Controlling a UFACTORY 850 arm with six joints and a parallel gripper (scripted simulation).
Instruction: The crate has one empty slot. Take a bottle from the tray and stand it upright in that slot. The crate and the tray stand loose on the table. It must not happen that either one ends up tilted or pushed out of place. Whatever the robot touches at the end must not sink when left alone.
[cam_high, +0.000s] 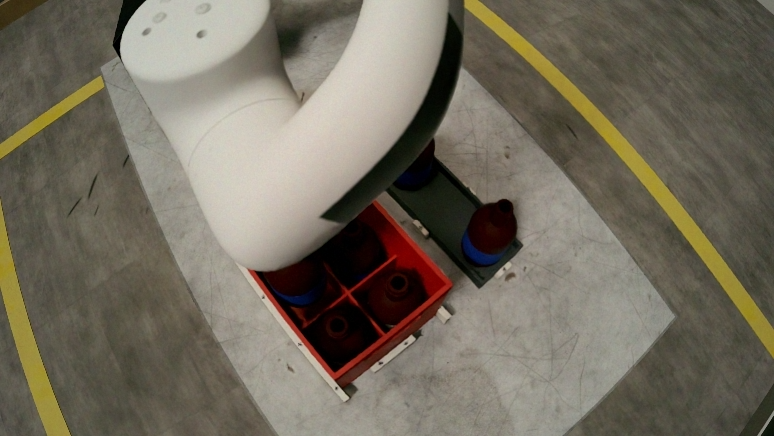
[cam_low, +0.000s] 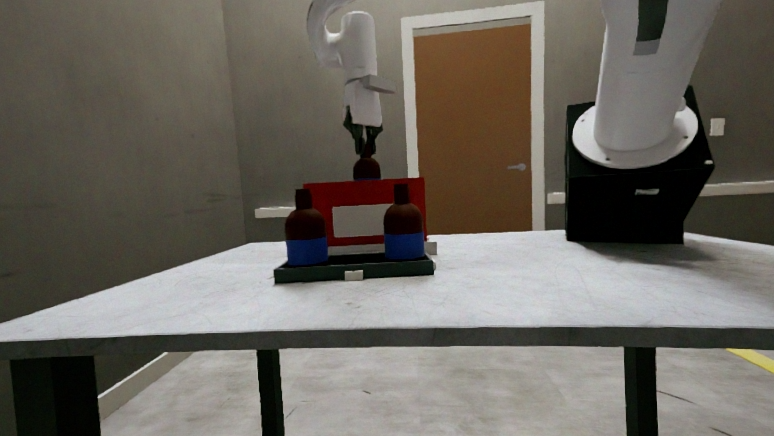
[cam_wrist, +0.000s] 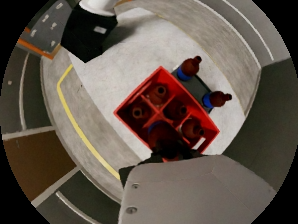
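Now: the crate 180 mm below my hand, 40 mm to the left of it and 10 mm behind it. From my hand the other things lie so: dark grey tray: 260 mm to the left, 260 mm below, 60 mm behind.
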